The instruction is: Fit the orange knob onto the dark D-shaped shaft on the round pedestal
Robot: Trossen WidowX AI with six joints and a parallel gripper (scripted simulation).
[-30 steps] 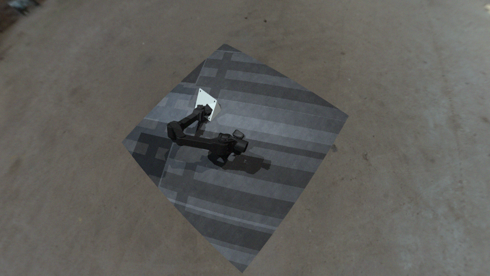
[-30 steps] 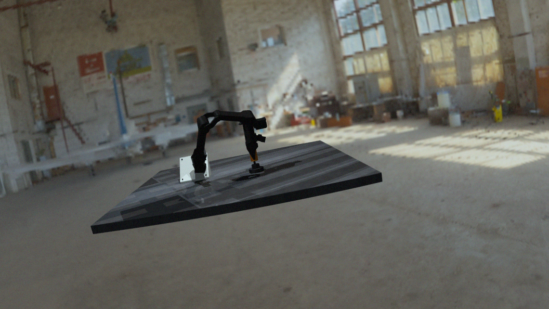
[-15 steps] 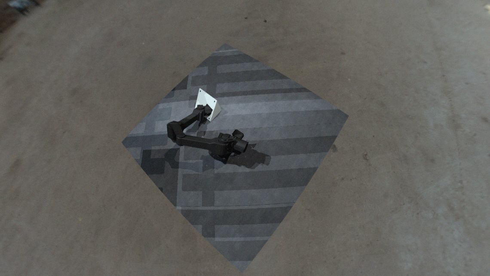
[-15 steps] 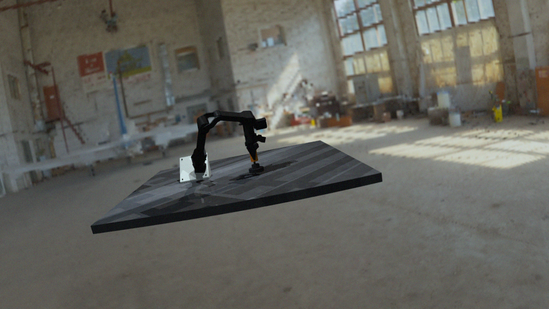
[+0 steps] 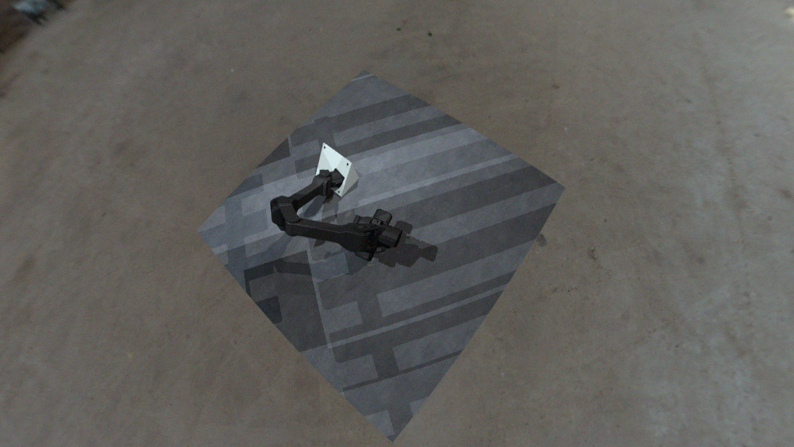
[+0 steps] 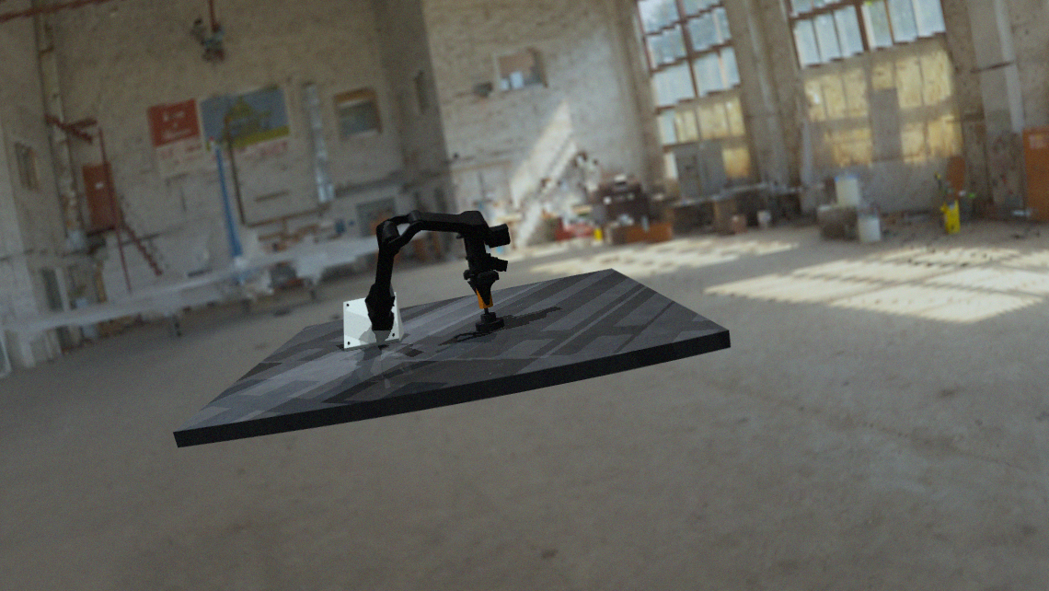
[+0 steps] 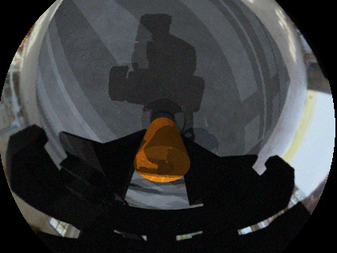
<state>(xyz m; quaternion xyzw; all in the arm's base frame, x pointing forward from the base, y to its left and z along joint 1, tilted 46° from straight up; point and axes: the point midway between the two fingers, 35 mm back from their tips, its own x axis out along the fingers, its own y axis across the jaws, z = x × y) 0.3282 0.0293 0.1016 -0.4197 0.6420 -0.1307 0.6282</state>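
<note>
Now: gripper tip 20 mm below the orange knob. From my gripper tip the other things lie so: dark round pedestal: 40 mm below.
</note>
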